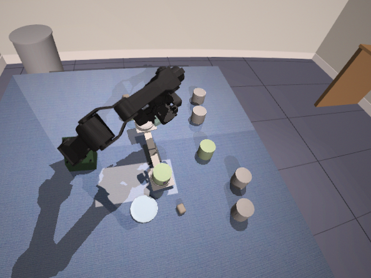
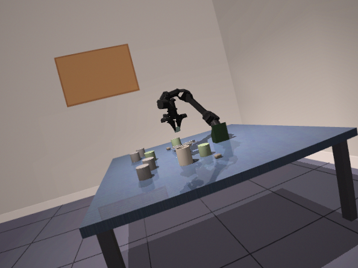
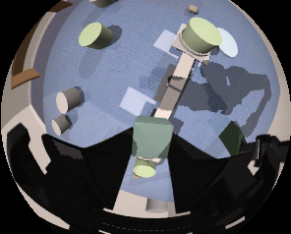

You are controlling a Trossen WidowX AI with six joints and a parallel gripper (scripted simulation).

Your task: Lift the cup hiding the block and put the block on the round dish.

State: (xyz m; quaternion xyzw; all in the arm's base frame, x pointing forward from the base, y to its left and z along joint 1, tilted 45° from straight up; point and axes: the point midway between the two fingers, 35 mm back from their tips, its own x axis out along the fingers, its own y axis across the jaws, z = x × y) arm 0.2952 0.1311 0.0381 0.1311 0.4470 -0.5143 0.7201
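Now: the round pale blue dish 6 cm behind my gripper tip, 29 cm to the right of it and 16 cm below it. The rest, counted from my gripper tip: small balance 1 cm behind, 4 cm to the right, 14 cm below; pale green block 1 cm above; balance beam 2 cm behind, 4 cm to the right, 13 cm below.
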